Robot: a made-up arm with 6 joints.
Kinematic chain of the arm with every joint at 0, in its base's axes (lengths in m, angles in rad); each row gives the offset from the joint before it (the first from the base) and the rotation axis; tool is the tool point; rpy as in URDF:
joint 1: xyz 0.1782 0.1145 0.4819 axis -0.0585 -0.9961 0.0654
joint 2: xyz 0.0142 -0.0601 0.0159 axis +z
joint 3: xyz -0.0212 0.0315 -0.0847 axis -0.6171 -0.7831 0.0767
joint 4: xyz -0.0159 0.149 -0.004 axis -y
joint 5: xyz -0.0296 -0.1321 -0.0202 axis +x
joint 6: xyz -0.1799 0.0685 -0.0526 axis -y
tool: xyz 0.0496 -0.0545 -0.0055 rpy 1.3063 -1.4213 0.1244
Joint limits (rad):
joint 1: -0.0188..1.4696
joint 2: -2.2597..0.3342
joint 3: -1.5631..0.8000
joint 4: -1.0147..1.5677
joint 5: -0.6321..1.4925
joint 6: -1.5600..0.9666
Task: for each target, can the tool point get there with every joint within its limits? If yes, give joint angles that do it. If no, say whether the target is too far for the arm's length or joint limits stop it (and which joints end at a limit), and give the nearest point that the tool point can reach.
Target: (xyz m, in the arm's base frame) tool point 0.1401 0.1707 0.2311
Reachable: yes | joints 0.3477 0.1196 -0.4151 0.9329 0.3475 -0.5740
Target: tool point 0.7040 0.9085 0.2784
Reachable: no: too far | nearest point 0.3724 0.3153 0.4111 | short by 0.692 m
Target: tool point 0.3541 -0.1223 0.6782
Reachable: no: joint limits stop it (at a limit: joint 1, joint 3, joint 4, joint 6) | nearest point 0.3572 -0.0759 0.6276 | short by 0.069 m
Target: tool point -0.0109 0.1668 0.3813
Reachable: yes | joints 0.8378 -0.0386 -1.2265 0.1291 0.3336 -1.3522
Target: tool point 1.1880 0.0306 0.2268
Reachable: no: too far | nearest point 0.5136 0.0620 0.3984 | short by 0.697 m
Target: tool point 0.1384 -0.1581 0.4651
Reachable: no: joint limits stop it (at a limit: joint 1, joint 3, joint 4, joint 5, joint 6) | nearest point 0.0775 -0.1040 0.4822 | short by 0.083 m
